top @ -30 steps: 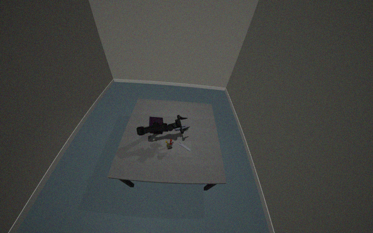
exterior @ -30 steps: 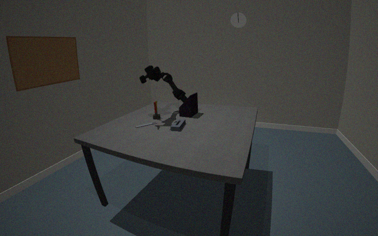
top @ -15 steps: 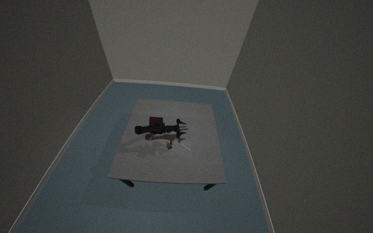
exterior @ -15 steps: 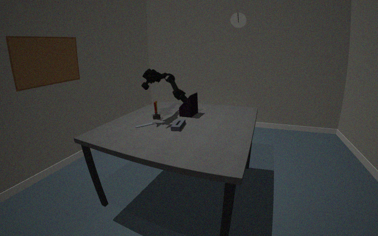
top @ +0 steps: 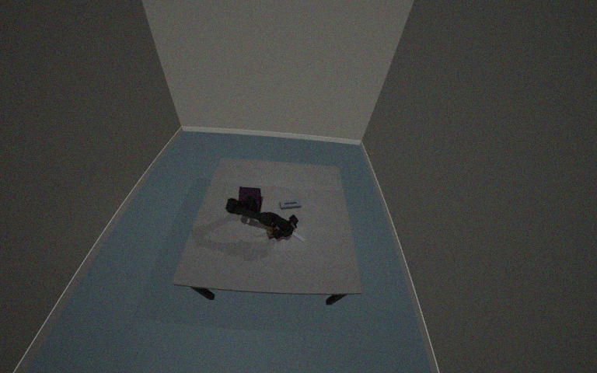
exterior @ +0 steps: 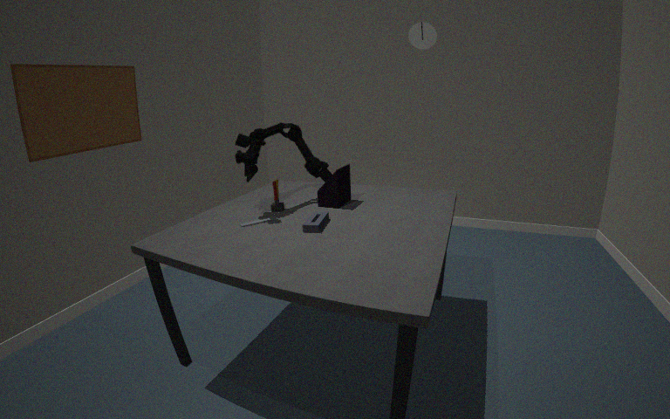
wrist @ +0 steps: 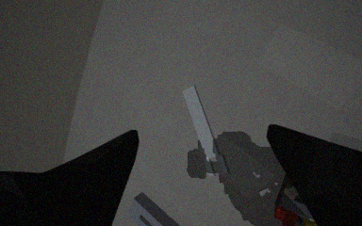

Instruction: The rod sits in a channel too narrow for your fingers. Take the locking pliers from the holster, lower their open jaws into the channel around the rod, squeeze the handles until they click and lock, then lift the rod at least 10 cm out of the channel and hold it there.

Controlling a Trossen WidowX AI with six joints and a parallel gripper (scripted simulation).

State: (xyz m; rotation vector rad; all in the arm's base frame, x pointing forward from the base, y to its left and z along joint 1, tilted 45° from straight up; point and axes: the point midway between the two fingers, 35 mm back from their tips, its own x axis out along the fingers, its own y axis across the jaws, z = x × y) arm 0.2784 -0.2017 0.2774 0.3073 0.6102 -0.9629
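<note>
Right now my gripper tip is 16 cm past the yellow handle, 10 cm above it and 8 cm to the right of it. From my gripper tip the other things lie so: holster block 19 cm below, 14 cm behind, 9 cm to the left; then channel block 37 cm to the left, 18 cm below, 5 cm ahead.
</note>
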